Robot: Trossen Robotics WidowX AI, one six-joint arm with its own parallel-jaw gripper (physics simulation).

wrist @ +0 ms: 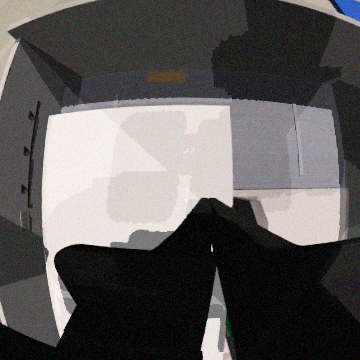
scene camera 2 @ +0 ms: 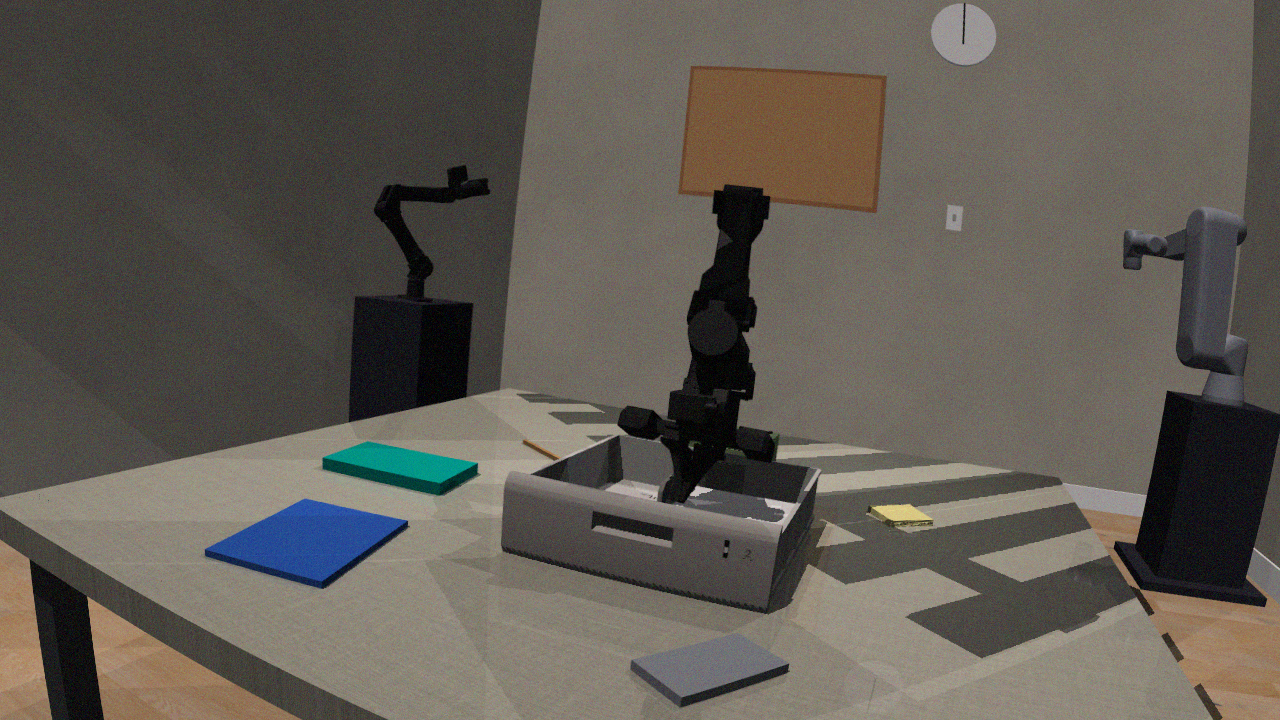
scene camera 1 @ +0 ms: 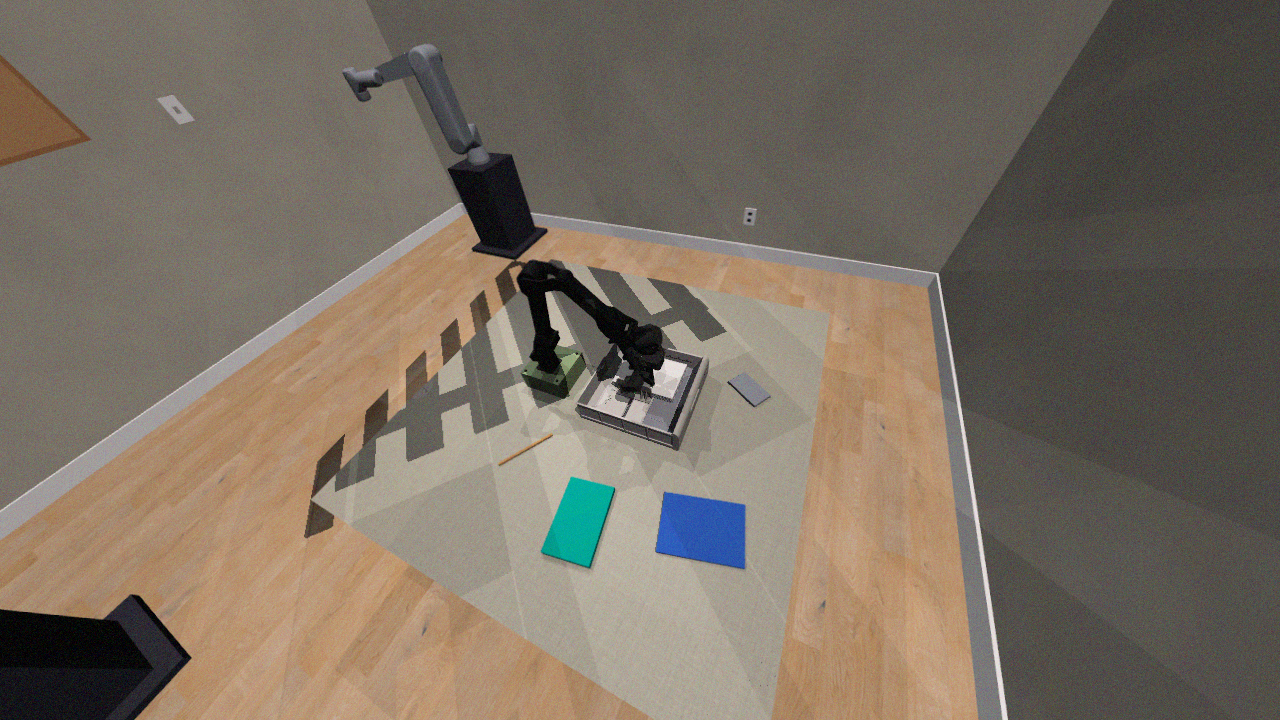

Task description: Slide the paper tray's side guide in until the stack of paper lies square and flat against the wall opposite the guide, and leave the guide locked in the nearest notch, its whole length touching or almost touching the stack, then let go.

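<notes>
The grey paper tray stands on the table. A white paper stack lies flat along the tray's left wall in the wrist view, its far and right edges looking straight; whether it touches that wall all along is unclear. My gripper is shut with nothing between the fingers. Its tips are down inside the tray, by the stack's right edge. The side guide is mostly hidden behind the fingers; a green sliver of its tab shows between them. Its contact with the stack and its notch are hidden.
A teal block, a blue slab, a grey slab, a wooden stick and yellow notes lie around the tray. The tray's raised walls surround my fingers.
</notes>
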